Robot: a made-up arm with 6 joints.
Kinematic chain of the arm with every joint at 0, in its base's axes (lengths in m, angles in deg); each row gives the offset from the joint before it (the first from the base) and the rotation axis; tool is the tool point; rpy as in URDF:
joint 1: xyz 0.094 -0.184 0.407 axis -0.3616 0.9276 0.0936
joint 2: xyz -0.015 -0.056 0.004 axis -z
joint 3: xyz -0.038 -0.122 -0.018 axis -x
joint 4: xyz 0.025 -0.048 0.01 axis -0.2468 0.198 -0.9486
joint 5: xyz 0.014 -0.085 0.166 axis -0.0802 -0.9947 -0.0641
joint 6: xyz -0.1 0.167 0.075 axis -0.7 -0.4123 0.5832
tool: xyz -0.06 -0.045 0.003 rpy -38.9 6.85 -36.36
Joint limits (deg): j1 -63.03..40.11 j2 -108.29..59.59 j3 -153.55..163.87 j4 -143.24..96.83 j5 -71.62..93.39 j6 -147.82..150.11
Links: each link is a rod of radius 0.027 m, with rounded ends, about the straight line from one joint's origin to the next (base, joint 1, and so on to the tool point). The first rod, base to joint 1, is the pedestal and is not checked.
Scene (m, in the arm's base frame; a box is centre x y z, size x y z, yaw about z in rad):
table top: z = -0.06
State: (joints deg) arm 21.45 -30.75 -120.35 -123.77 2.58 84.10
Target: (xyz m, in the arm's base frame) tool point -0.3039 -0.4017 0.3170
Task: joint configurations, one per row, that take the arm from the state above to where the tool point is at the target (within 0.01 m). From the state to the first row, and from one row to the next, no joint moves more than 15 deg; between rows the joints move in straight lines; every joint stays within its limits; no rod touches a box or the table.
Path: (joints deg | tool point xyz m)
1: 22.96 -15.90 -117.41 -116.17 1.87 85.88 | 0.0526 -0.4314 0.0843
2: 24.48 -1.06 -114.48 -108.56 1.17 87.65 | -0.0111 -0.4796 0.1175
3: 25.99 13.79 -111.54 -100.96 0.46 89.43 | -0.0865 -0.5044 0.1617
4: 27.50 28.64 -108.60 -93.36 -0.24 91.21 | -0.1662 -0.5004 0.2132
5: 29.01 43.48 -105.67 -85.75 -0.95 92.98 | -0.2416 -0.4657 0.2668
6: 30.53 58.33 -102.73 -78.15 -1.66 94.76 | -0.3039 -0.4017 0.3170

